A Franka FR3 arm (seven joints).
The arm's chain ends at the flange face. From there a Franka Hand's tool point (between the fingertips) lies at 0.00 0.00 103.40 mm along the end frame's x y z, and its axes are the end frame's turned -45 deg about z.
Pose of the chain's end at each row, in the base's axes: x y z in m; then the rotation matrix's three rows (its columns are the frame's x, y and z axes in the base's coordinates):
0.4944 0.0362 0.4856; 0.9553 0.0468 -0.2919; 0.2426 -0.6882 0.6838; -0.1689 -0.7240 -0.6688
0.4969 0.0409 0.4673; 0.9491 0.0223 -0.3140; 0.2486 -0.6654 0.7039; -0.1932 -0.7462 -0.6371
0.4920 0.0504 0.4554; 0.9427 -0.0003 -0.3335; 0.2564 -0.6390 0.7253; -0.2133 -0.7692 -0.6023
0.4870 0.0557 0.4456; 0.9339 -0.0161 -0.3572; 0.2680 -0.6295 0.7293; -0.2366 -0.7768 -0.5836
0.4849 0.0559 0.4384; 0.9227 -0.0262 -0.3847; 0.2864 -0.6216 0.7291; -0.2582 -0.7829 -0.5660
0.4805 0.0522 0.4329; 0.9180 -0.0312 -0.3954; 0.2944 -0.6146 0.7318; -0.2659 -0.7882 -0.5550
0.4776 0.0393 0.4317; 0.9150 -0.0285 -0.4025; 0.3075 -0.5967 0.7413; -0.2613 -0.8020 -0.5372
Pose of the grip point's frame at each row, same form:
0.4642 0.1069 0.4164; 0.6424 0.7086 -0.2919; 0.6582 -0.3151 0.6838; 0.3925 -0.6314 -0.6688
0.4644 0.1137 0.4014; 0.6553 0.6869 -0.3140; 0.6463 -0.2947 0.7039; 0.3910 -0.6643 -0.6371
0.4575 0.1254 0.3931; 0.6668 0.6664 -0.3335; 0.6331 -0.2705 0.7253; 0.3931 -0.6947 -0.6023
0.4501 0.1311 0.3853; 0.6718 0.6490 -0.3572; 0.6346 -0.2556 0.7293; 0.3820 -0.7166 -0.5836
0.4451 0.1313 0.3799; 0.6710 0.6339 -0.3847; 0.6421 -0.2370 0.7291; 0.3710 -0.7362 -0.5660
0.4396 0.1279 0.3755; 0.6712 0.6271 -0.3954; 0.6428 -0.2264 0.7318; 0.3693 -0.7454 -0.5550
0.4360 0.1160 0.3762; 0.6672 0.6269 -0.4025; 0.6394 -0.2045 0.7413; 0.3823 -0.7519 -0.5372

